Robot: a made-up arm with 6 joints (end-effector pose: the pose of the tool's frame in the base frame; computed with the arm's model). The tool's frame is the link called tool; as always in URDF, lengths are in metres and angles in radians.
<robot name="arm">
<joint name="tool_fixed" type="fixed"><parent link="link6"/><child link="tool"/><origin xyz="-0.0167 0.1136 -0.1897" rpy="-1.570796 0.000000 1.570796"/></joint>
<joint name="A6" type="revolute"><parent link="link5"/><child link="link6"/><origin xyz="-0.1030 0.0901 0.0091" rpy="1.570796 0.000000 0.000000"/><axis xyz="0 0 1"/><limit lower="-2.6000" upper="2.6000"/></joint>
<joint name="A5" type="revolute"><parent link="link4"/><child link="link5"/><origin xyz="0.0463 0.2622 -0.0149" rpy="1.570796 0.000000 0.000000"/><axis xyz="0 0 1"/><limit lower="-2.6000" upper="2.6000"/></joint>
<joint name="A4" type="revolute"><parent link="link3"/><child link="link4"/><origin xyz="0.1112 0.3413 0.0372" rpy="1.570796 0.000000 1.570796"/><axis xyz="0 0 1"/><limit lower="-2.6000" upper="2.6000"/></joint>
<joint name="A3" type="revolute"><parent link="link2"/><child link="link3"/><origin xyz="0.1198 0.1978 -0.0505" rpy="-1.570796 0.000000 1.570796"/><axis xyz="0 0 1"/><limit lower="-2.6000" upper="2.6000"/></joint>
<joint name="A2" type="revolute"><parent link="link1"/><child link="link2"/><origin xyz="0.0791 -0.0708 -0.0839" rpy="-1.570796 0.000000 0.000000"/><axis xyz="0 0 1"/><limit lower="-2.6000" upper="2.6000"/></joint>
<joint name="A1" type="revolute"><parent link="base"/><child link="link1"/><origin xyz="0.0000 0.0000 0.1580" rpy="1.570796 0.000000 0.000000"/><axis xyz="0 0 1"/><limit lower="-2.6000" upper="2.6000"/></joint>
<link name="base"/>
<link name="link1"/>
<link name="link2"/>
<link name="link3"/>
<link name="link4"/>
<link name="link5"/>
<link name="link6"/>
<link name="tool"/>
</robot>
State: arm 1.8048 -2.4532 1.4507 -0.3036 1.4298 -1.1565
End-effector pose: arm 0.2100 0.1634 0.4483 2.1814 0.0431 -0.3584
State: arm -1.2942 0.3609 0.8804 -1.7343 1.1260 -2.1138
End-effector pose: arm -0.6682 -0.1075 -0.1098 1.1688 0.6365 2.7673
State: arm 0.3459 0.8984 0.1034 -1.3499 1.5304 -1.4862
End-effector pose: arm -0.0137 0.0943 -0.5295 -0.0225 0.2841 2.3737
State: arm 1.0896 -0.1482 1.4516 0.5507 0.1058 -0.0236
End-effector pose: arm 0.4937 0.1394 0.0173 -0.5087 -0.6874 -1.0162
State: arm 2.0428 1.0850 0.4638 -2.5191 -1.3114 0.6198
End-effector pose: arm 0.4689 0.6085 0.2805 -1.2978 1.0368 -0.7673
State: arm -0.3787 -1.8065 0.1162 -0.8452 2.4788 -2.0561
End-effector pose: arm -0.0741 0.2808 -0.4335 0.7816 0.2265 0.7707
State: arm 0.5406 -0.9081 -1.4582 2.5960 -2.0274 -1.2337
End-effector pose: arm 0.3148 0.1155 0.1777 -1.4442 0.6683 0.4150
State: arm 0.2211 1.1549 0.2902 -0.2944 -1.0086 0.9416
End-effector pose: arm -0.1640 0.2073 -0.6816 -1.8345 -0.2301 2.2892
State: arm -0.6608 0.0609 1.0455 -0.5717 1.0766 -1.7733
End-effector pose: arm -0.4289 0.1117 -0.1265 2.5746 0.9922 3.1320
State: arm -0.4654 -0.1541 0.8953 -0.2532 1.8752 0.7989
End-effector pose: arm -0.1218 0.0144 0.0742 0.9366 -0.1669 -0.6038
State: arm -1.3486 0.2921 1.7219 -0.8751 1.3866 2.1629
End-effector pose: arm -0.0585 -0.2202 0.3245 1.4373 -0.6118 -0.4181
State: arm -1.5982 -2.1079 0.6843 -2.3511 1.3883 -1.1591
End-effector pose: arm -0.7053 0.0866 0.2094 -2.9511 1.1065 -2.2557
